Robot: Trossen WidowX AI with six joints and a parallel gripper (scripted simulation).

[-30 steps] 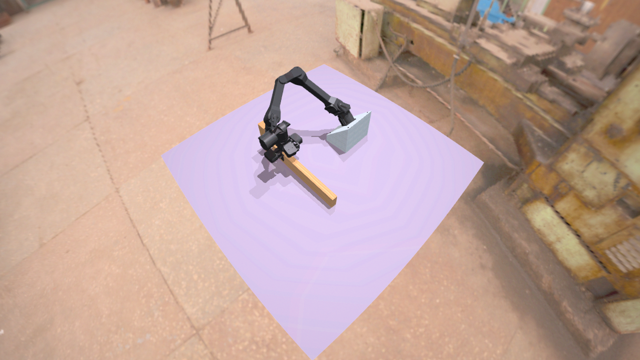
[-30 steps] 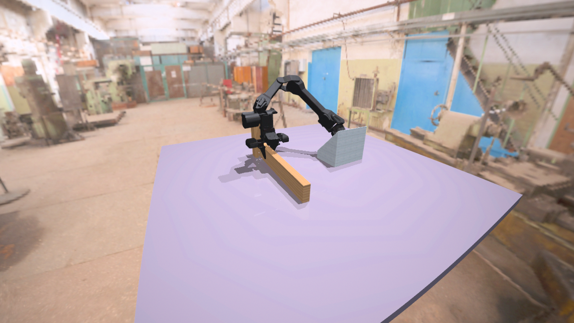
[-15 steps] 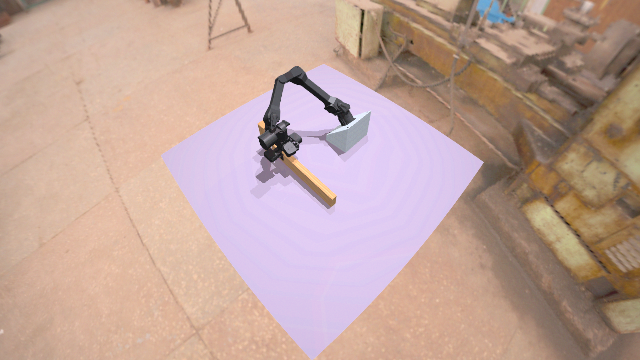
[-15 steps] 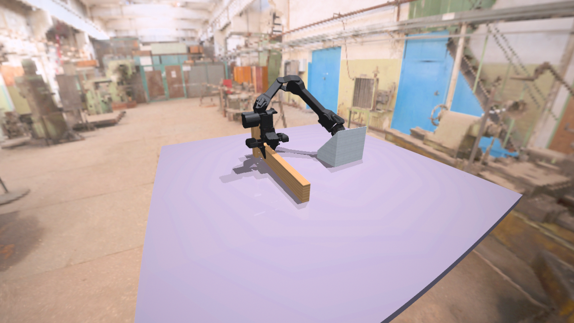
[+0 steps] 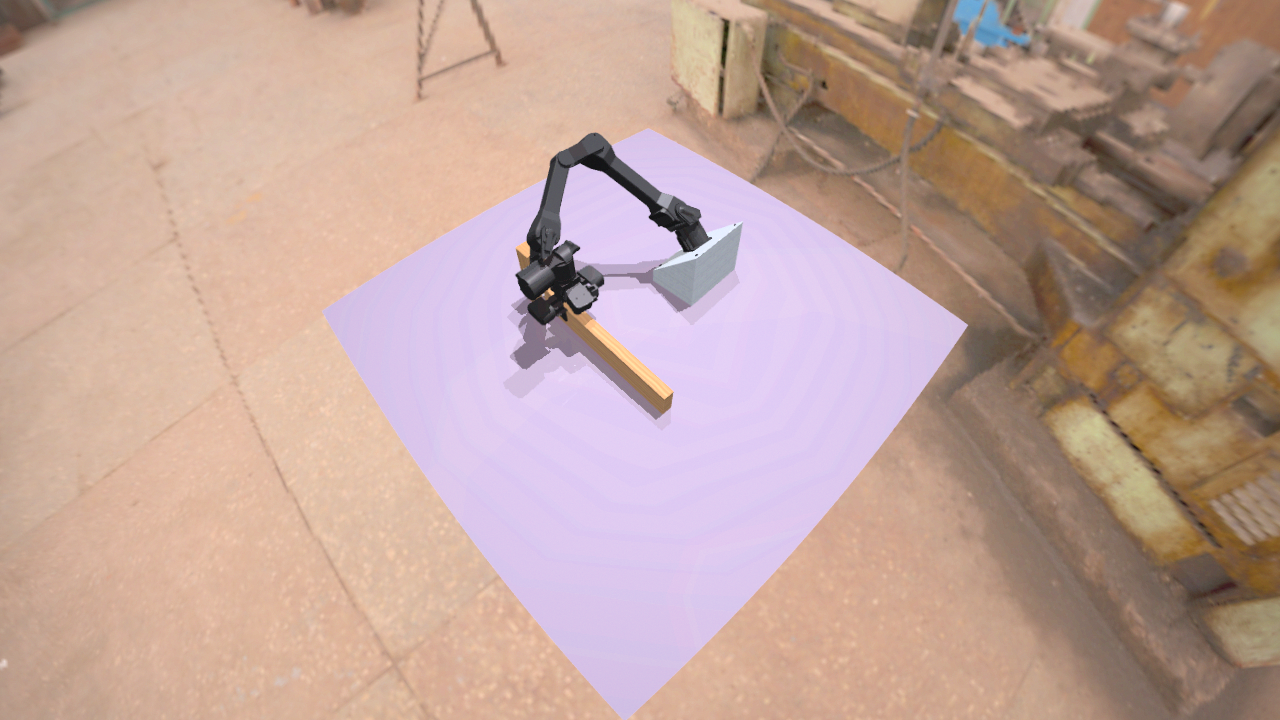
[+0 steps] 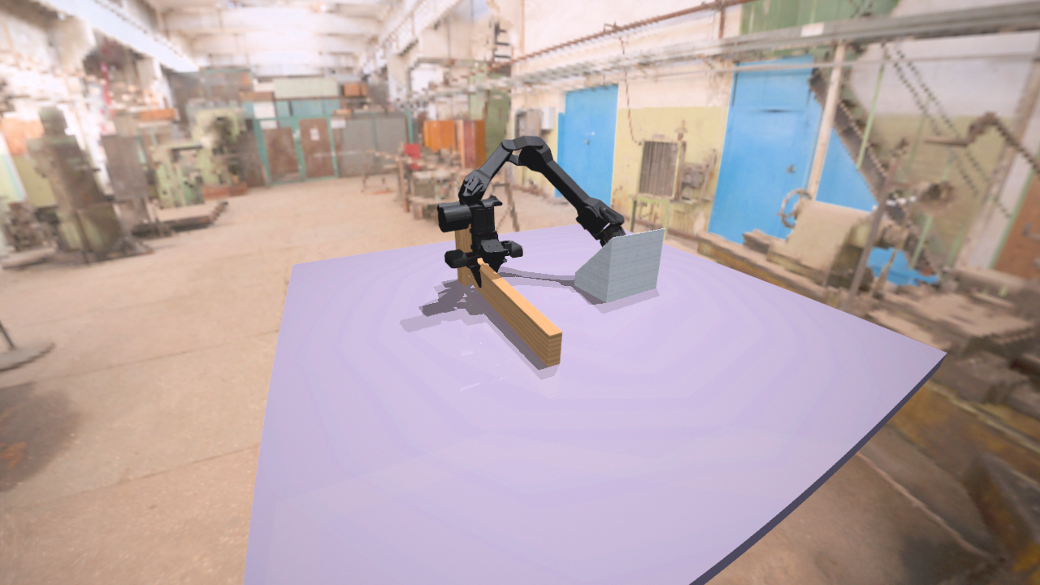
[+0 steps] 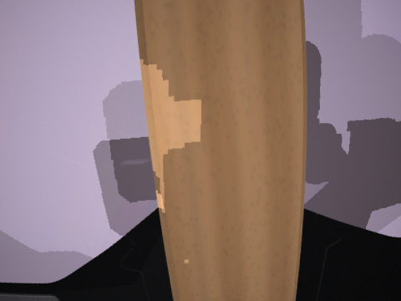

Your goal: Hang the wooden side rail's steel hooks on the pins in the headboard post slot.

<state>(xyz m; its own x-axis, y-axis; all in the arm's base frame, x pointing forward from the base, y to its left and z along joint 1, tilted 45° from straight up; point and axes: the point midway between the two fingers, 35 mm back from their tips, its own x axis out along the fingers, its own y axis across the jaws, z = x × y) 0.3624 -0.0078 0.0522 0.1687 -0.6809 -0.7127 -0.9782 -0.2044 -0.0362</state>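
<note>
Now: the wooden headboard post 13 cm to the right of my gripper tip, 4 cm above it and 2 cm ahead of it.
</note>
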